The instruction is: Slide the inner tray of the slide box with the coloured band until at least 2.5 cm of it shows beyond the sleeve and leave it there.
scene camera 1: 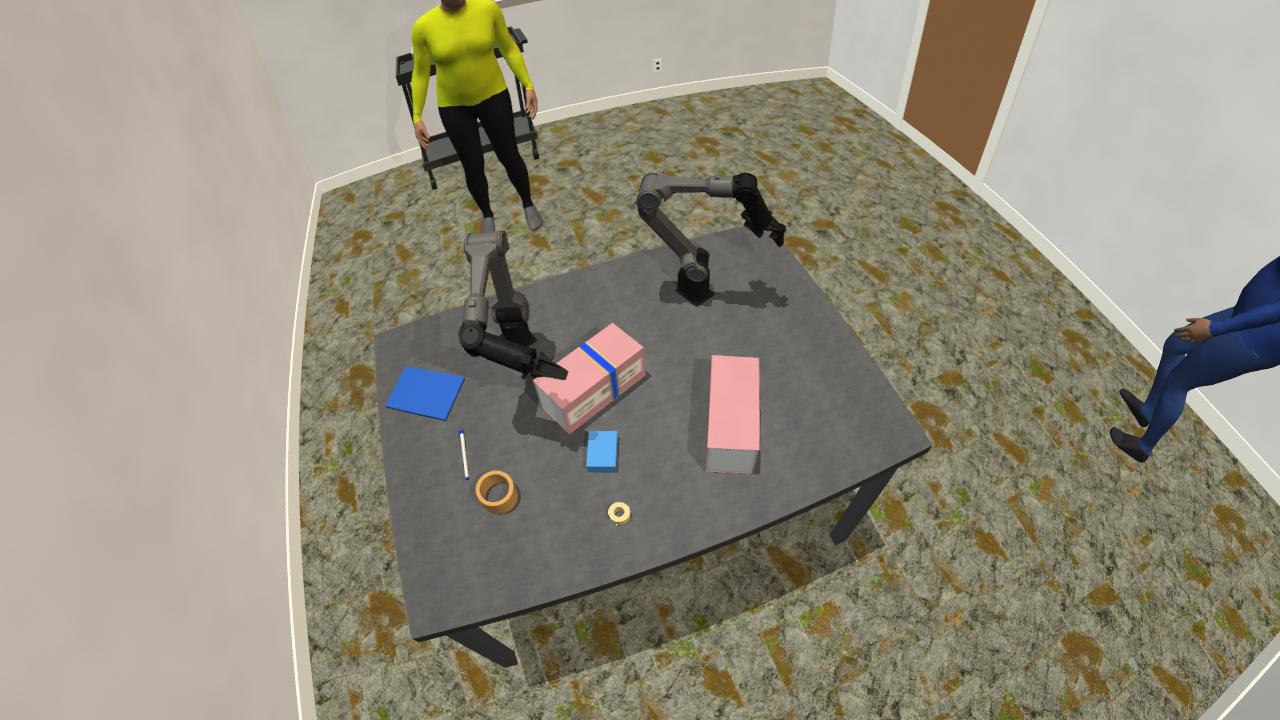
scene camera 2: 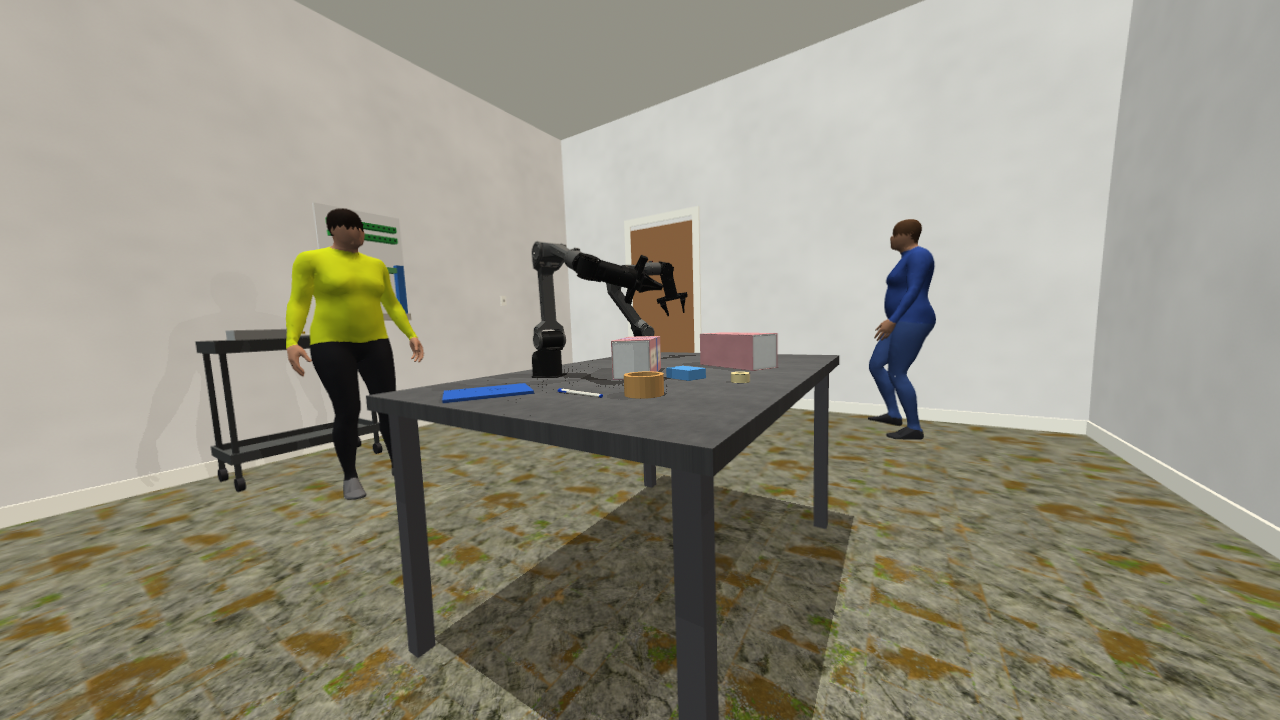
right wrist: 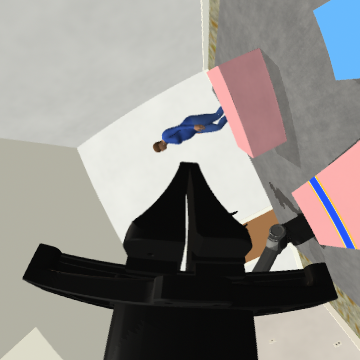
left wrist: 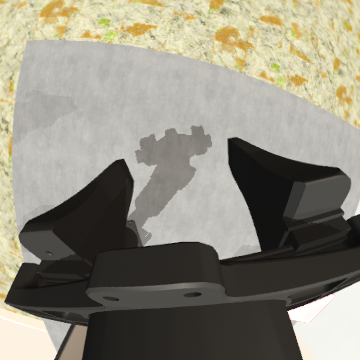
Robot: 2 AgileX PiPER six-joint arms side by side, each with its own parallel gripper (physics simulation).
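The pink slide box with a blue band edged in yellow (scene camera 1: 624, 345) (right wrist: 345, 192) lies near the table's middle in scene camera 1. Its grey-white tray end (scene camera 1: 550, 410) (scene camera 2: 631, 359) faces the lower left; I see no tray length beyond the sleeve. A plain pink slide box (scene camera 1: 733, 402) (scene camera 2: 726, 350) (right wrist: 252, 100) lies to its right, without a band. My right gripper (scene camera 1: 564, 372) (right wrist: 187, 172) is shut and empty, above the banded box's left end. My left gripper (scene camera 1: 782, 234) (left wrist: 176, 160) is open and empty, high near the table's back right corner.
A light blue block (scene camera 1: 601, 450) lies in front of the banded box. A tape roll (scene camera 1: 611, 519), an orange ring (scene camera 1: 480, 504), a white pen (scene camera 1: 464, 456) and a blue flat panel (scene camera 1: 425, 392) lie on the table (scene camera 1: 537, 573). Two people stand beyond the table.
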